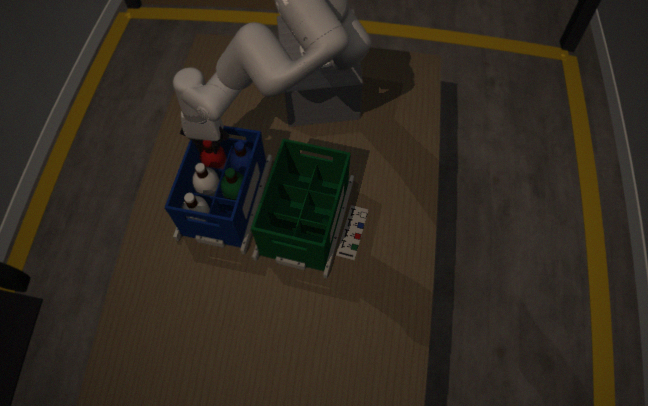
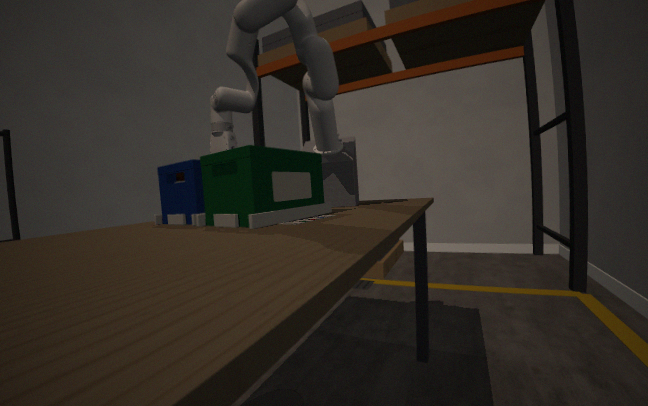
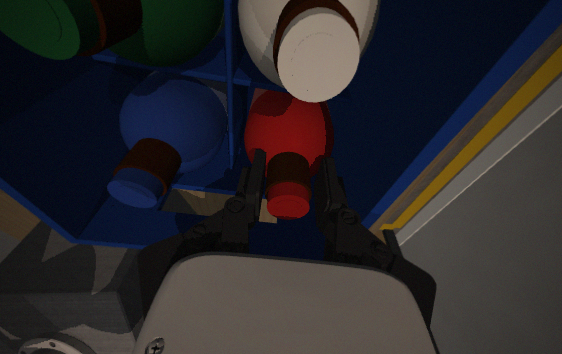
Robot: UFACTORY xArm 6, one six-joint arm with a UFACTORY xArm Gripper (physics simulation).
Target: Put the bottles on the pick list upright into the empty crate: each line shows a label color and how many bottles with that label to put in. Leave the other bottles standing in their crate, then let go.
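Places are measured from the arm's base along level axes (x ahead, y left, z up), in millimetres.
Where they show: gripper, between the fingertips: (image 1: pixel 208 148) (image 3: pixel 291 167); arm's base, origin of its link: (image 2: pixel 328 148).
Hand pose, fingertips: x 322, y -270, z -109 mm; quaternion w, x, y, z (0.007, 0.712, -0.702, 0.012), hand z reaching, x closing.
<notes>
Each offset is from my fingertips to the centre of the thing. "pt": to the spot under its first point. Level surfaces: height alone.
My gripper (image 3: pixel 291 167) is open, with a finger on each side of the neck of the red bottle @(42 mm down, 1 mm back, 2 mm left) (image 1: pixel 213 157) (image 3: pixel 292 125) and small gaps to it. The bottle stands in a back compartment of the blue crate @(40 mm down, 86 mm ahead, 46 mm left) (image 1: pixel 205 227) (image 2: pixel 172 200) (image 3: pixel 435 75). Beside it stands a blue bottle @(42 mm down, 1 mm back, 93 mm left) (image 1: pixel 240 159) (image 3: pixel 172 120). A white bottle @(42 mm down, 81 mm ahead, 4 mm left) (image 1: pixel 205 181) (image 3: pixel 320 60), a green bottle @(42 mm down, 85 mm ahead, 89 mm left) (image 1: pixel 231 186) (image 3: pixel 170 30) and another white bottle @(42 mm down, 173 mm ahead, 1 mm right) (image 1: pixel 195 205) stand further forward. The green crate @(pt 71 mm down, 250 mm ahead, 274 mm left) (image 1: pixel 290 255) (image 2: pixel 227 192) holds no bottles. The pick list @(127 mm down, 134 mm ahead, 426 mm left) (image 1: pixel 352 232) shows white, blue, red and green marks; its counts are unreadable.
Both crates sit side by side between low white guide strips on the wooden table @(128 mm down) (image 1: pixel 250 340) (image 2: pixel 150 300). Dividers @(77 mm down, 114 mm ahead, 288 mm left) (image 1: pixel 308 195) split the green crate. The grey robot base (image 1: pixel 325 107) stands behind the crates. An orange-beamed rack (image 2: pixel 430 70) stands in the background.
</notes>
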